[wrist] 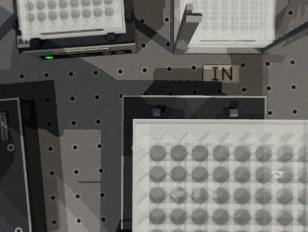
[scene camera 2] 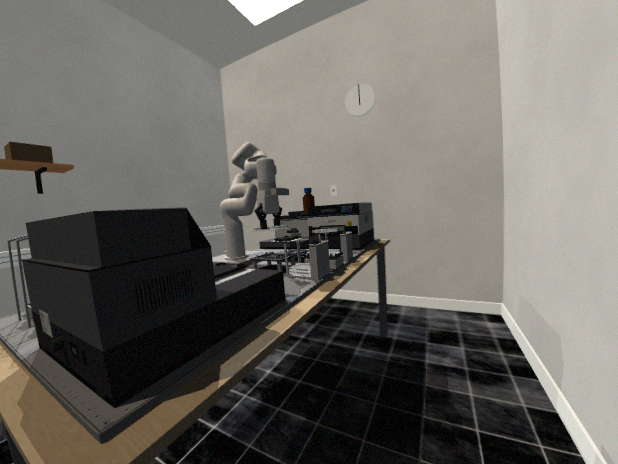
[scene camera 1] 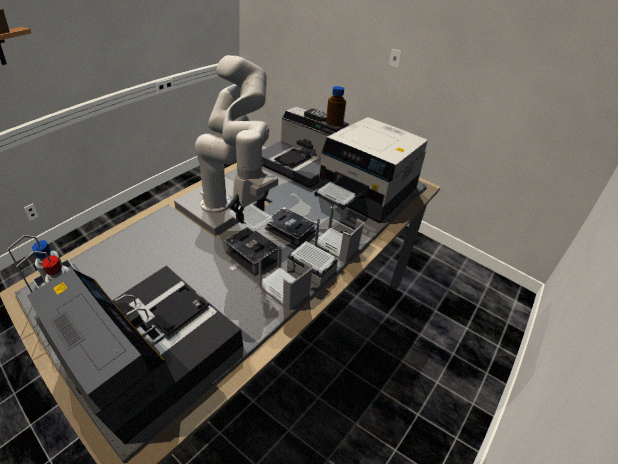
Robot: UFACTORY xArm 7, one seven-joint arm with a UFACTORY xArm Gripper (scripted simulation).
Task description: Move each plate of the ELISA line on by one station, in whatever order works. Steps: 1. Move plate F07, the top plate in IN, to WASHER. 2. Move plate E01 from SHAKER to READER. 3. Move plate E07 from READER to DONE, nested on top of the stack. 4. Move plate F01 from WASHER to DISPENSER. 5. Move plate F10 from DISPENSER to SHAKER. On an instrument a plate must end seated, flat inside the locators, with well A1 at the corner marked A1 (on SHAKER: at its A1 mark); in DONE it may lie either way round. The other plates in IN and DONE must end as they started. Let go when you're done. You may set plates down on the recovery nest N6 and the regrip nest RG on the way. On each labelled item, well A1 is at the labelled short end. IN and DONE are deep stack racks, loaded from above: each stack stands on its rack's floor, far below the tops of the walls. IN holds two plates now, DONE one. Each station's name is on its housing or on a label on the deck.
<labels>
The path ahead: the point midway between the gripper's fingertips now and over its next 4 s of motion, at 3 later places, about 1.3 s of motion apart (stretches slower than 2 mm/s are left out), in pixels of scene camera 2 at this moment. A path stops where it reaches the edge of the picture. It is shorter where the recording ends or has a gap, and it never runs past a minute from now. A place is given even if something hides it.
My gripper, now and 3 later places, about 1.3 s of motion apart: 270, 228; 271, 221; 277, 220; 282, 219
</labels>
